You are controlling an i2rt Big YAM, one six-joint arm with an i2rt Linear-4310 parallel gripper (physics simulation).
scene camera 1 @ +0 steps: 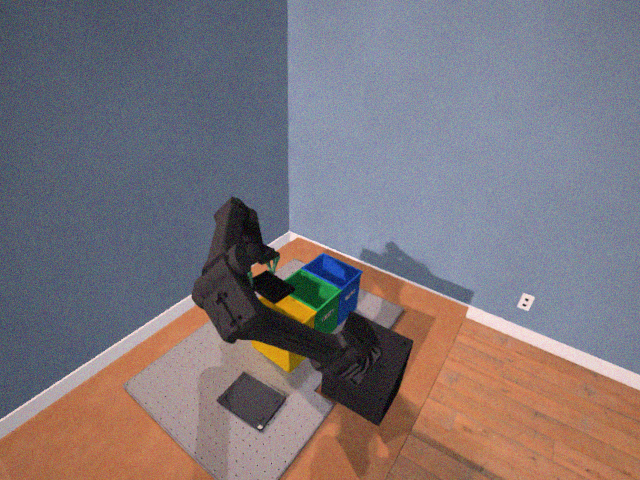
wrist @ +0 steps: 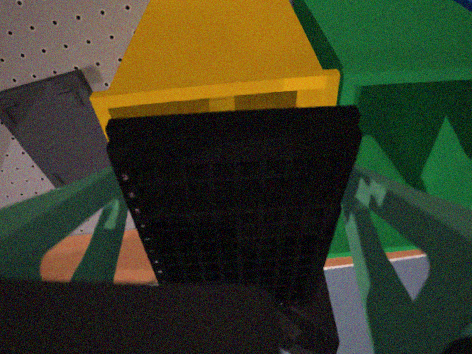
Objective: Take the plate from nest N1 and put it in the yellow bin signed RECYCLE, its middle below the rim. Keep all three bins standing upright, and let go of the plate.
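Places are measured from the arm's base along level axes (x down, y ahead, z right), in millimetres.
Pixels of known places: gripper, fingertip midpoint: (scene camera 1: pixel 262 281) (wrist: pixel 235 176); arm's base, link origin: (scene camera 1: pixel 358 359).
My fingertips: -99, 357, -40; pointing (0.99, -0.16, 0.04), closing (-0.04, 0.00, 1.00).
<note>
Ahead of a thing's pixels: the offset from my fingertips to its middle, as dx, dy, dz. Level surfaces: height alone.
A black plate @[-3, -38, +1] (scene camera 1: pixel 272 287) (wrist: pixel 225 200) with a grid of wells is between the green fingers. My gripper (scene camera 1: pixel 263 274) (wrist: pixel 235 176) is shut on its two sides and holds it over the yellow bin @[+151, -86, -2] (scene camera 1: pixel 279 356) (wrist: pixel 215 45). In the wrist view the plate covers most of the bin's mouth; a strip of the inside shows beyond its far edge. The plate looks above the rim, but the gap is hard to judge. The bin stands upright, partly behind the arm; its sign is hidden. A dark grey nest @[+234, -165, -198] (scene camera 1: pixel 252 400) (wrist: pixel 65 125) lies bare on the mat; its label is not readable.
A green bin @[+151, -76, +129] (scene camera 1: pixel 331 313) (wrist: pixel 400 45) stands upright beside the yellow one, and a blue bin @[+151, -66, +261] (scene camera 1: pixel 349 299) stands upright beyond it. The arm's black base (scene camera 1: pixel 379 382) is at the right of the grey perforated mat @[dx +240] (scene camera 1: pixel 170 397). Walls stand behind.
</note>
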